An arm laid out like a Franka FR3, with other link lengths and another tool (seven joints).
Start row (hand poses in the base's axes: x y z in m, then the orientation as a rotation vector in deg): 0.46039, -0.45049, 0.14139, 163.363, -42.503, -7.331
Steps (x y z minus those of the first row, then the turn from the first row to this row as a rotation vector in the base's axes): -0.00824, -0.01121, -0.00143, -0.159, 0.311, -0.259; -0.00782, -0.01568, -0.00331, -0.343, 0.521, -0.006; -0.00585, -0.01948, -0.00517, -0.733, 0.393, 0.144; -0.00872, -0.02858, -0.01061, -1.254, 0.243, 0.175; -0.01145, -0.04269, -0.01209, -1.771, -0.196, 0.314; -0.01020, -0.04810, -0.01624, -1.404, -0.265, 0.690; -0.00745, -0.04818, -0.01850, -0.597, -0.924, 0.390
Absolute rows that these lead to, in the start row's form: 0.45215, -0.46170, 0.13996, 163.041, -42.790, -7.744; 0.45257, -0.46617, 0.13808, 162.894, -42.359, -7.929; 0.45454, -0.46997, 0.13622, 162.612, -42.114, -7.567; 0.45167, -0.47907, 0.13078, 162.171, -42.024, -7.141; 0.44894, -0.49318, 0.12930, 161.846, -41.836, -6.296; 0.45019, -0.49859, 0.12515, 162.335, -41.366, -6.291; 0.45294, -0.49867, 0.12289, 163.174, -42.038, -5.726
